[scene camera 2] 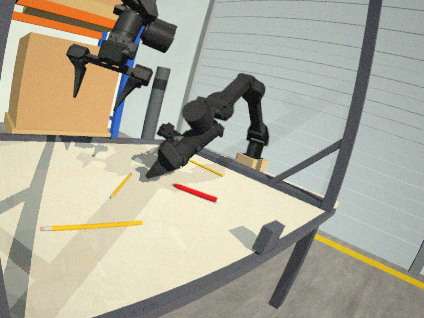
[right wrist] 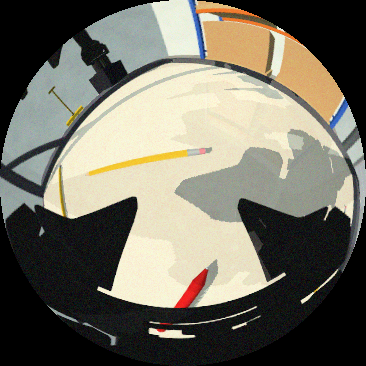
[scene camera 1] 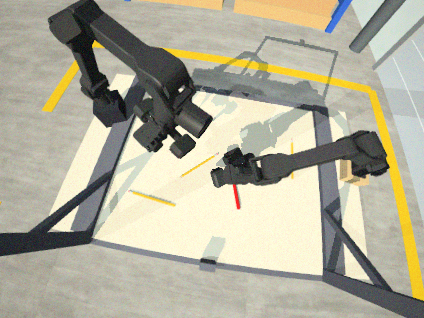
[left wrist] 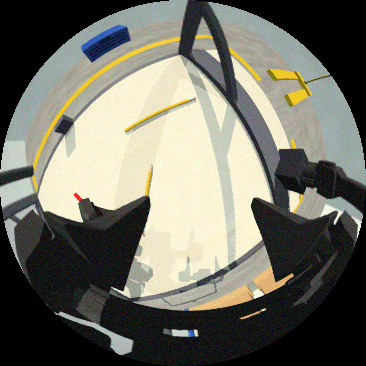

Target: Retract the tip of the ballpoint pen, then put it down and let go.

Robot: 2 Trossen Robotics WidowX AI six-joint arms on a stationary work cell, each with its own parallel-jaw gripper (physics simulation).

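Pixels of known places: left gripper, fingertip midpoint: point(scene camera 2: 93, 104) point(scene camera 1: 162, 142) point(left wrist: 203, 202); right gripper, fingertip midpoint: point(scene camera 2: 150, 176) point(right wrist: 189, 203) point(scene camera 1: 222, 165); left arm's base at its link origin: point(right wrist: 103, 68) point(scene camera 1: 105, 101) point(left wrist: 304, 172); right arm's base at its link origin: point(scene camera 2: 253, 156) point(scene camera 1: 358, 169).
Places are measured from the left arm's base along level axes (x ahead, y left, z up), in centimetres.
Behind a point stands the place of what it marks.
Observation:
A red ballpoint pen point(scene camera 1: 237, 197) {x 41.7, y -48.9, z -9.1 cm} point(scene camera 2: 195, 192) {x 41.2, y -47.5, z -9.6 cm} point(left wrist: 77, 197) {x 40.9, y -51.2, z -9.1 cm} point(right wrist: 192, 291) {x 42.2, y -43.3, z -9.4 cm} lies flat on the cream table top point(scene camera 1: 280, 235) {x 53.3, y -66.5, z -10.6 cm}. In scene camera 2 its pointed end faces left, and a small pale bit shows at its other end. Whether the writing tip is out is too small to tell. My right gripper point(scene camera 1: 223, 167) {x 39.7, y -35.3, z -9.1 cm} point(right wrist: 189, 203) {x 39.7, y -35.3, z -9.1 cm} is open and empty, low above the table; in the right wrist view the pen's pointed end shows below the fingertips, partly hidden by the gripper body. My left gripper point(scene camera 2: 95, 102) {x 20.6, y -28.5, z 7.7 cm} point(left wrist: 203, 202) {x 20.6, y -28.5, z 7.7 cm} is open and empty, high above the table.
One yellow pencil point(scene camera 1: 199, 165) {x 31.0, y -32.6, z -10.0 cm} point(scene camera 2: 121, 185) {x 29.6, y -33.2, z -10.1 cm} point(right wrist: 140, 161) {x 32.9, y -32.0, z -10.1 cm} lies near the right gripper. Another pencil point(scene camera 1: 151, 198) {x 10.4, y -40.9, z -10.1 cm} point(scene camera 2: 92, 226) {x 9.8, y -40.8, z -10.1 cm} point(left wrist: 160, 115) {x 10.7, y -40.6, z -10.1 cm} lies farther left in scene camera 1, and a third point(scene camera 1: 292, 159) point(scene camera 2: 206, 167) {x 69.8, y -40.9, z -10.0 cm} lies under the right arm. A dark block point(scene camera 2: 269, 237) {x 22.2, y -67.4, z -6.4 cm} point(left wrist: 64, 125) {x 24.9, y -66.2, z -7.5 cm} stands at the table edge.

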